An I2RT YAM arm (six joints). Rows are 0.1 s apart.
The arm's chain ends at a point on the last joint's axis. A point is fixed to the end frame.
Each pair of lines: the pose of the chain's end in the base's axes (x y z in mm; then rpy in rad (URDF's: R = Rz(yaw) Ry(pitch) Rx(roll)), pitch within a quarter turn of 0, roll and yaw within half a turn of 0), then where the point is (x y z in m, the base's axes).
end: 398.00 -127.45 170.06 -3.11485 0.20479 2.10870
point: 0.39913 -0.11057 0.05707
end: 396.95 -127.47 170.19 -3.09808 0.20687 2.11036
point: 0.39664 -0.11175 0.05703
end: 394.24 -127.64 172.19 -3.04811 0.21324 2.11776
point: 0.38960 -0.11539 0.05870
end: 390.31 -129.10 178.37 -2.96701 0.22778 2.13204
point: 0.37893 -0.12296 0.06486
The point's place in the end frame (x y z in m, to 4 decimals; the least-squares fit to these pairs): 0.0366 0.0125 0.1075
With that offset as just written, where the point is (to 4 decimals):
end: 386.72 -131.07 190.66 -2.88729 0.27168 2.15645
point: 0.3707 -0.1339 0.0776
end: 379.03 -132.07 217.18 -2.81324 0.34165 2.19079
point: 0.3610 -0.1461 0.1052
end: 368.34 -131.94 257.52 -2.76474 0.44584 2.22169
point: 0.3534 -0.1585 0.1474
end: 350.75 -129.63 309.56 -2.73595 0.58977 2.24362
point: 0.3435 -0.1702 0.2030
